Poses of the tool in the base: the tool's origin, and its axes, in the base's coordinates. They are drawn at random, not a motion.
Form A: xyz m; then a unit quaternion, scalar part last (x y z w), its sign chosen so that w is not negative.
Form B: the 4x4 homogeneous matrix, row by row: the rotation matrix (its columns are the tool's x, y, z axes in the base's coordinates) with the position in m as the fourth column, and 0 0 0 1 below. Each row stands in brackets. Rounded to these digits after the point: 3 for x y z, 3 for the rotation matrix.
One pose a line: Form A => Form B
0.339 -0.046 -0.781 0.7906 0.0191 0.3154 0.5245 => [[0.800 -0.301 0.519 0.339], [0.361 -0.449 -0.817 -0.046], [0.479 0.841 -0.251 -0.781], [0 0 0 1]]
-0.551 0.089 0.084 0.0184 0.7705 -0.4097 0.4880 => [[-0.523 0.428 0.737 -0.551], [-0.372 0.664 -0.649 0.089], [-0.767 -0.613 -0.188 0.084], [0 0 0 1]]
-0.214 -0.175 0.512 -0.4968 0.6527 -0.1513 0.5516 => [[0.102 -0.482 0.870 -0.214], [-0.815 0.461 0.351 -0.175], [-0.570 -0.746 -0.346 0.512], [0 0 0 1]]
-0.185 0.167 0.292 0.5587 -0.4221 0.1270 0.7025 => [[0.611 -0.650 -0.451 -0.185], [-0.293 0.343 -0.892 0.167], [0.735 0.678 0.019 0.292], [0 0 0 1]]
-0.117 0.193 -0.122 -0.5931 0.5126 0.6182 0.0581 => [[-0.290 -0.680 -0.674 -0.117], [-0.536 -0.468 0.703 0.193], [-0.793 0.565 -0.229 -0.122], [0 0 0 1]]
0.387 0.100 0.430 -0.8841 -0.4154 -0.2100 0.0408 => [[0.567 0.752 0.337 0.387], [0.717 -0.652 0.247 0.100], [0.405 0.102 -0.908 0.430], [0 0 0 1]]
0.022 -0.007 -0.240 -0.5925 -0.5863 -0.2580 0.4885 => [[0.179 0.947 -0.267 0.022], [0.443 0.165 0.881 -0.007], [0.879 -0.276 -0.390 -0.240], [0 0 0 1]]
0.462 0.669 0.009 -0.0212 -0.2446 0.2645 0.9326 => [[0.740 -0.483 -0.467 0.462], [0.504 0.859 -0.090 0.669], [0.445 -0.169 0.879 0.009], [0 0 0 1]]
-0.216 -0.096 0.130 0.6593 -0.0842 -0.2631 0.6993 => [[0.847 0.257 -0.465 -0.216], [-0.479 -0.008 -0.878 -0.096], [-0.229 0.966 0.116 0.130], [0 0 0 1]]
